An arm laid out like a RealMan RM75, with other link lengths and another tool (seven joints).
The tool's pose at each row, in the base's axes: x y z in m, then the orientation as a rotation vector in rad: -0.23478, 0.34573, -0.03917, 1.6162, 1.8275, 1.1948; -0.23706, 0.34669, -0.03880, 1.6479, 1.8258, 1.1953; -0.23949, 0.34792, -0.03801, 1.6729, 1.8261, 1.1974; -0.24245, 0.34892, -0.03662, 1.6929, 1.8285, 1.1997; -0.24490, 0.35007, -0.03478, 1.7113, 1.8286, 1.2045; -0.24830, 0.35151, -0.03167, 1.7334, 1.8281, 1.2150
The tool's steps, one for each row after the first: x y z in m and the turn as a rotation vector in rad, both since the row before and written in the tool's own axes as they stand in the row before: 0.00153, -0.00107, -0.00167, 0.0132, 0.0005, 0.0225; 0.00189, -0.00090, -0.00191, 0.0111, 0.0026, 0.0179; 0.00193, -0.00079, -0.00271, 0.0102, 0.0037, 0.0141; 0.00208, -0.00019, -0.00252, 0.0074, 0.0042, 0.0141; 0.00292, 0.00011, -0.00385, 0.0075, 0.0081, 0.0184
